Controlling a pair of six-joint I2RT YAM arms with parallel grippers.
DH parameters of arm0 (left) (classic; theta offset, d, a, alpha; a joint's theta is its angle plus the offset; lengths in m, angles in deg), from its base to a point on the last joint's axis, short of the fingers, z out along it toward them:
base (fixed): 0 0 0 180
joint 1: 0 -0.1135 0.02 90
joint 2: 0 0 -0.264 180
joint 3: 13.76 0 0.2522 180
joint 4: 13.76 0 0.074 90
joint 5: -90 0 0 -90
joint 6: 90 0.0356 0 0
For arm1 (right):
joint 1: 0 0.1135 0.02 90
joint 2: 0 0 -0.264 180
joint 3: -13.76 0 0.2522 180
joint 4: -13.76 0 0.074 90
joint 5: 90 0 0 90
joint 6: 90 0.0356 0 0
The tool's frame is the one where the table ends.
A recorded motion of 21 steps. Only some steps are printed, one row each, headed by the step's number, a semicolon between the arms.
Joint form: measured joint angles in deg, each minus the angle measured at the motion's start. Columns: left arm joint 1, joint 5, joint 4, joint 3, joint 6, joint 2; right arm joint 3, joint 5, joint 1, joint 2, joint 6, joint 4.
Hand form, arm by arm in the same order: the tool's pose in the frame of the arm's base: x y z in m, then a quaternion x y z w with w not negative. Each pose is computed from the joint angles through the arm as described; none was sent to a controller.
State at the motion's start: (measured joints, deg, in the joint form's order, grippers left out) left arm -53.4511 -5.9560 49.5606 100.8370 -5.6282 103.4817; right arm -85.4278 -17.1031 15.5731 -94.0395 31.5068 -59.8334
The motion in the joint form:
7: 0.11 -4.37 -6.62 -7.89 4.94 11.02; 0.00 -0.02 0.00 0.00 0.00 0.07
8: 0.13 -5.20 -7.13 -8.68 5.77 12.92; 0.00 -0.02 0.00 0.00 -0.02 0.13
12: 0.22 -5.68 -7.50 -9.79 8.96 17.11; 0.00 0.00 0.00 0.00 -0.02 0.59
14: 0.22 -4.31 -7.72 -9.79 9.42 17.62; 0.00 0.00 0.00 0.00 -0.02 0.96
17: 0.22 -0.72 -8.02 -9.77 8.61 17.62; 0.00 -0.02 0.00 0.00 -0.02 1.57
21: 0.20 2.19 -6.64 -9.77 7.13 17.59; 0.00 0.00 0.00 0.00 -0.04 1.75
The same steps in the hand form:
7: 0.2596 0.3382 0.2211 -0.42352 0.87441 0.01883 0.23596; 0.3147 0.0986 0.2991 0.10696 0.96580 0.20815 0.11166
8: 0.2615 0.3395 0.2040 -0.41871 0.88042 0.00548 0.22250; 0.3148 0.0986 0.2991 0.10671 0.96573 0.20832 0.11217
12: 0.2640 0.3413 0.1688 -0.39956 0.89725 -0.01278 0.18744; 0.3156 0.0988 0.2994 0.10606 0.96508 0.20962 0.11586
14: 0.2639 0.3425 0.1652 -0.39853 0.89934 -0.00284 0.17988; 0.3162 0.0990 0.2997 0.10551 0.96454 0.21078 0.11877
17: 0.2625 0.3444 0.1651 -0.40996 0.89615 0.02460 0.16805; 0.3172 0.0993 0.3001 0.10455 0.96359 0.21285 0.12349
21: 0.2595 0.3436 0.1644 -0.42695 0.89143 0.03937 0.14670; 0.3175 0.0994 0.3003 0.10415 0.96335 0.21324 0.12502

